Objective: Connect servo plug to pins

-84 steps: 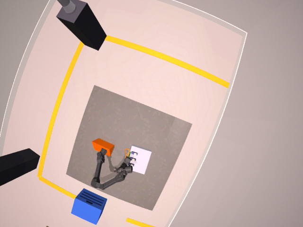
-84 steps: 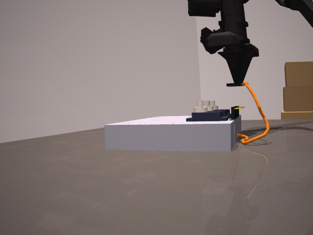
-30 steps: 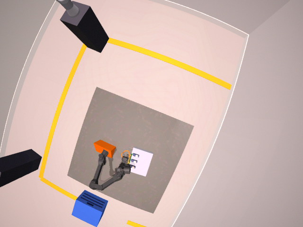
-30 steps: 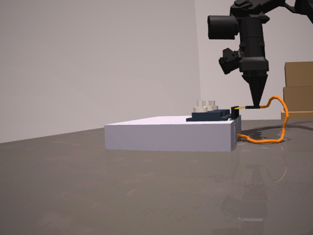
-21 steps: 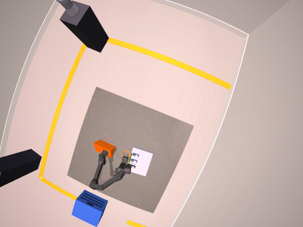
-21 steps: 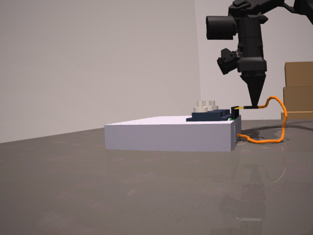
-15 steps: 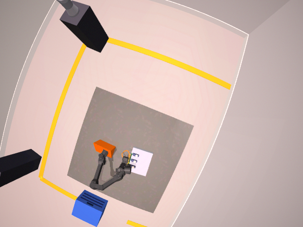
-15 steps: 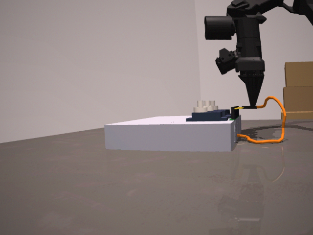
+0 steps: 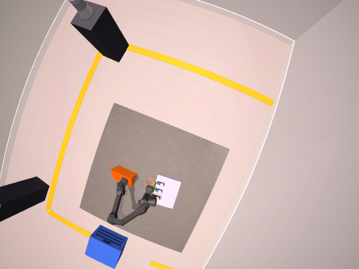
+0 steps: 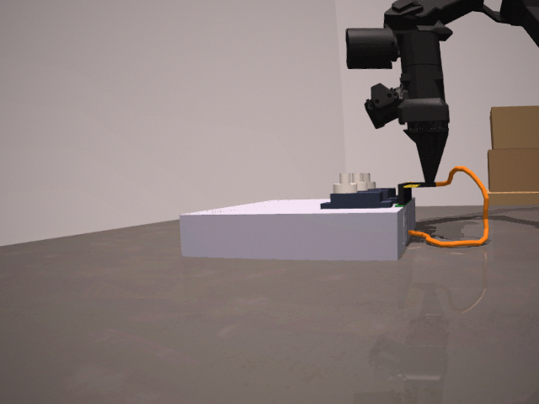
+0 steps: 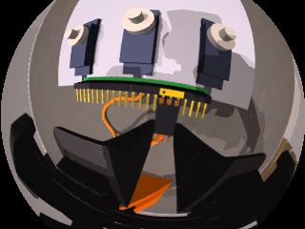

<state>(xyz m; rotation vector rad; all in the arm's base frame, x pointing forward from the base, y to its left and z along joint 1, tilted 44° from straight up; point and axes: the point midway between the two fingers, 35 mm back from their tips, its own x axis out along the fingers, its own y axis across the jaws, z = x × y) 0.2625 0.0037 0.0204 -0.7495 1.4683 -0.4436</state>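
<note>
Now: gripper tip 3 cm short of the yellow band. Round my gripper tip: printed holder: 18 cm ahead, 7 cm to the left, 5 cm below.
</note>
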